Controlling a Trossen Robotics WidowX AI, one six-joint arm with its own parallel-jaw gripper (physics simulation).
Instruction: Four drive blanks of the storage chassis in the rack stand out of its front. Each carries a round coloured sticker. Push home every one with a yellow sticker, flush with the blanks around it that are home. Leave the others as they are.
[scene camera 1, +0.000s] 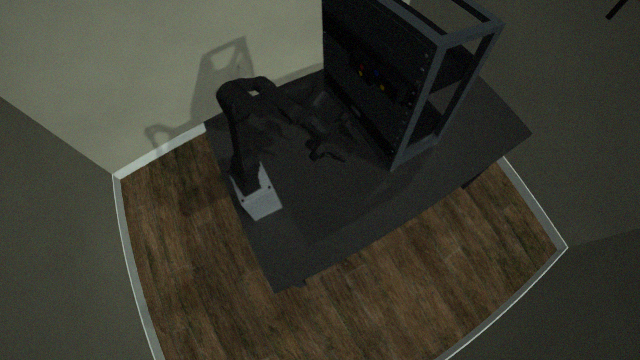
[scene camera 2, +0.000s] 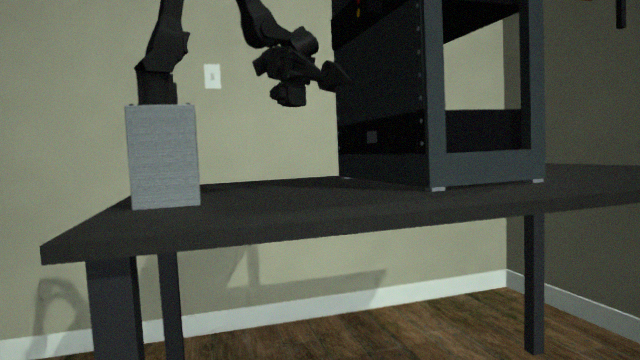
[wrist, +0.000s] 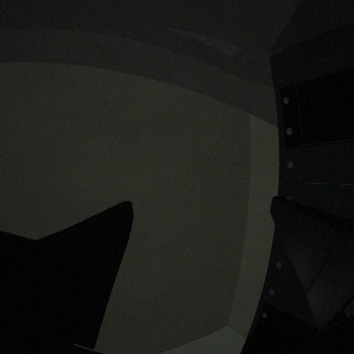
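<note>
In scene view 1, the dark rack chassis front carries a red sticker (scene camera 1: 361, 66), a yellow sticker (scene camera 1: 360, 73) just below it, a blue sticker (scene camera 1: 376, 73) to their right, and another yellow sticker (scene camera 1: 382, 87) further right and lower. In scene view 2, the red sticker (scene camera 2: 358, 1) and one yellow sticker (scene camera 2: 358, 12) show at the top edge. The blanks are too dark to tell how far each stands out. My gripper (wrist: 204, 207) is open, its fingers apart with the wall seen between them. It hangs in front of the rack, lower than the stickers. No sticker shows in the wrist view.
The rack (scene camera 1: 419, 100) (scene camera 2: 434, 100) stands on the dark table (scene camera 1: 345, 210) (scene camera 2: 300, 215). Its screw-dotted front edge is at the right of the wrist view. The arm's pale base block (scene camera 1: 262, 202) (scene camera 2: 162, 157) stands at the table's left. A wall is behind.
</note>
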